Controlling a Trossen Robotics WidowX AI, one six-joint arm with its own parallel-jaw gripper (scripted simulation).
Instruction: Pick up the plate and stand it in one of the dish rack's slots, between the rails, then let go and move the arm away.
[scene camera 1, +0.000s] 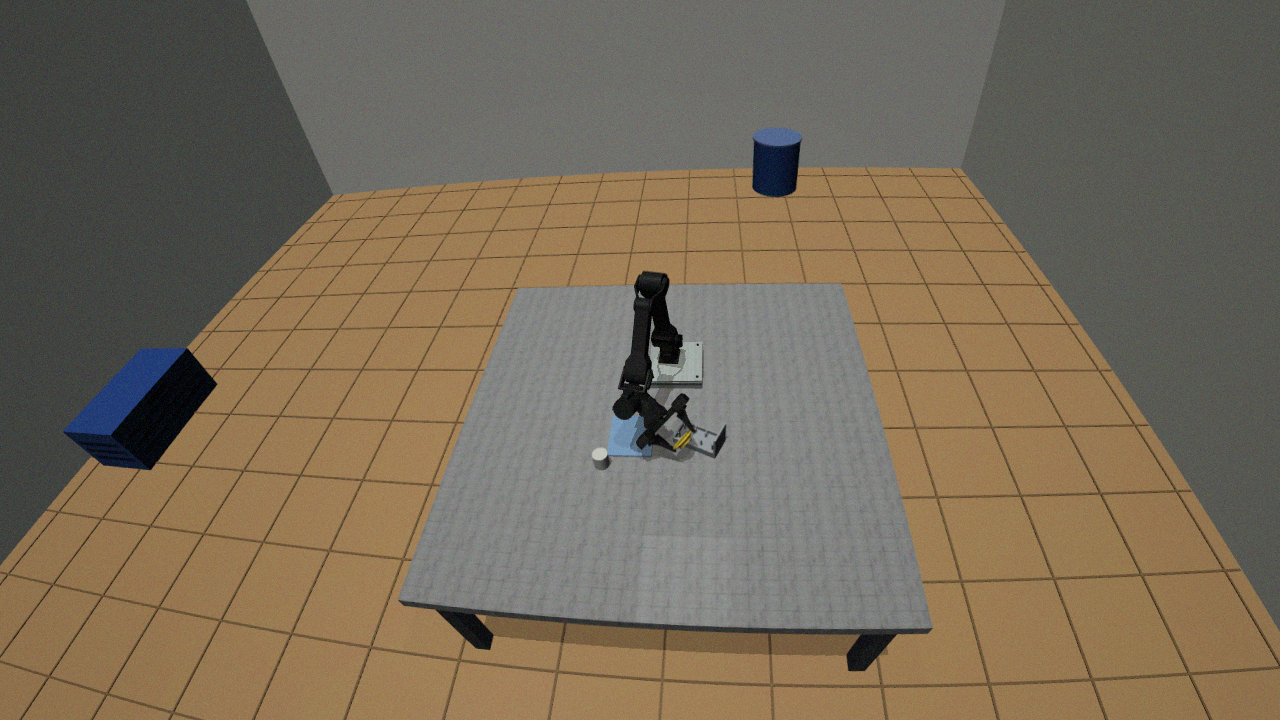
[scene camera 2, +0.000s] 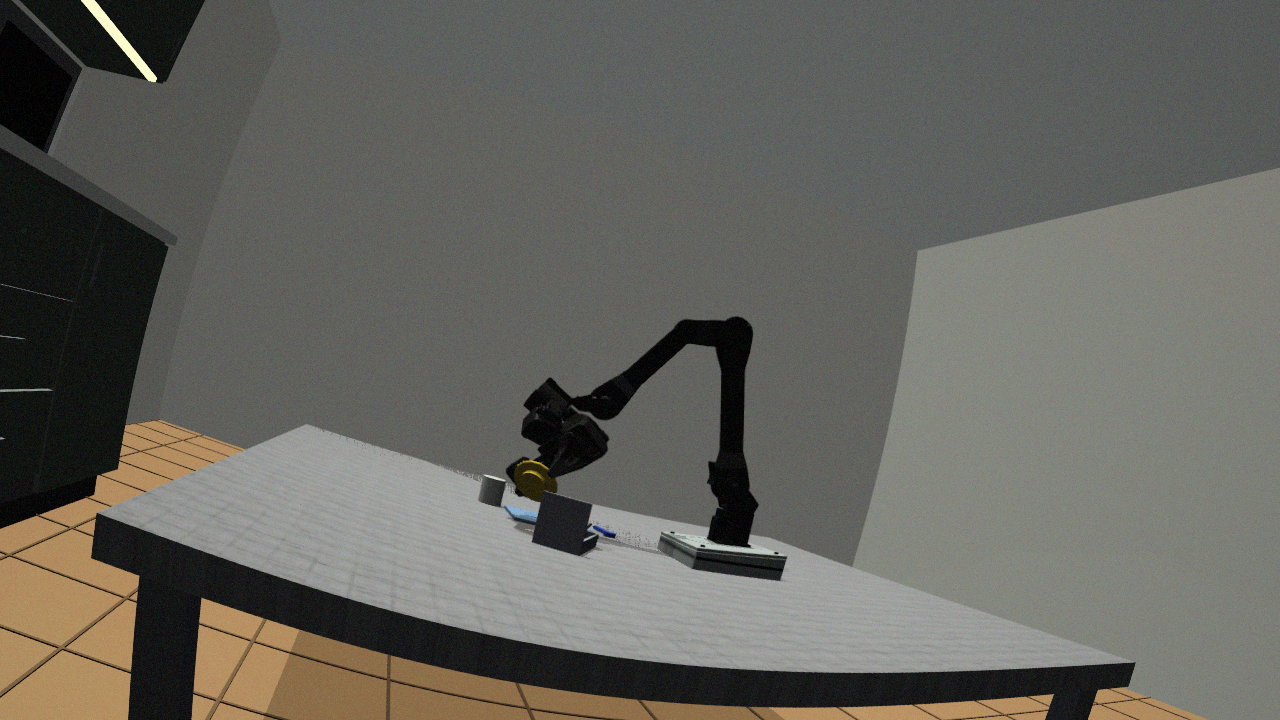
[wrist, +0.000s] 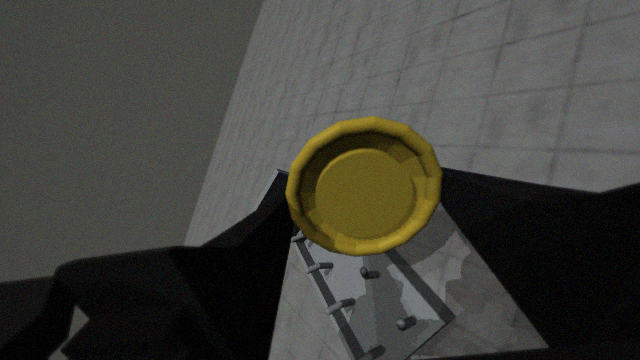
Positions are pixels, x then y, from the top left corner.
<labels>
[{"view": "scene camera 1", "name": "my gripper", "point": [685, 442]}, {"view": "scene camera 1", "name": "grey dish rack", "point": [707, 442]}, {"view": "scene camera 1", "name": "light blue mat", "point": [624, 433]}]
</labels>
